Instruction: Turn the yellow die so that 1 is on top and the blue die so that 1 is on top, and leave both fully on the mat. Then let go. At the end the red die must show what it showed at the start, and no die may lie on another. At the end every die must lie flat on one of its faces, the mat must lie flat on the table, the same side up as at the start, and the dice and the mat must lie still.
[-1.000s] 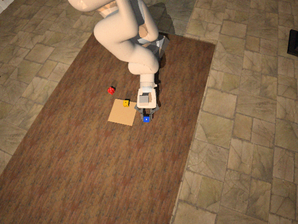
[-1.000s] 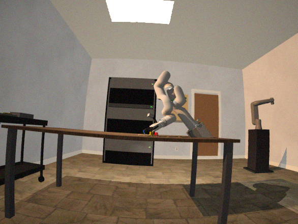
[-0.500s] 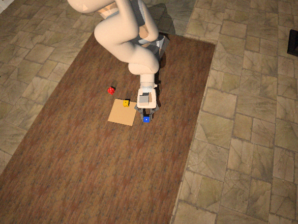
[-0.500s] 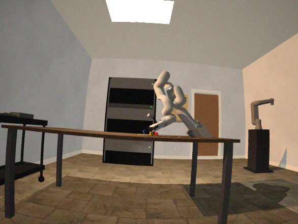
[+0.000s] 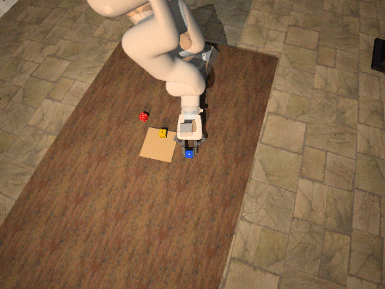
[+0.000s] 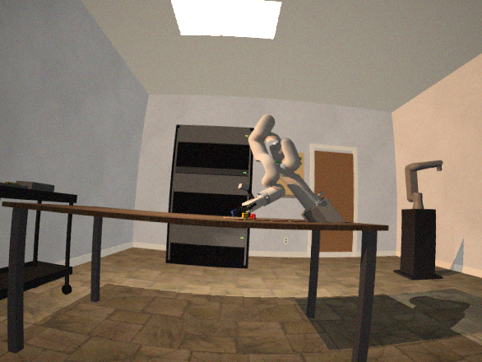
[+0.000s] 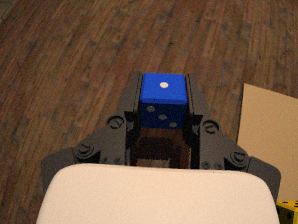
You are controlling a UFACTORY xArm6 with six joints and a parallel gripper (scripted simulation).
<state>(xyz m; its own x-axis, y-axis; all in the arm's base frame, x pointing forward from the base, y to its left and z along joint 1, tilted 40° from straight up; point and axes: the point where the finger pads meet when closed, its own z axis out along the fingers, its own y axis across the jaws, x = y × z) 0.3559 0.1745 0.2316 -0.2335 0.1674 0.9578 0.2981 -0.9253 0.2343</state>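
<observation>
Now: the tan mat 14 cm to the right of my hand, 3 cm below it and 1 cm ahead of it. Round my hand: yellow die (15 cm to the right, 4 cm behind, 2 cm below); red die (27 cm to the right, 7 cm behind, 2 cm below); blue die (right at my hand).
</observation>
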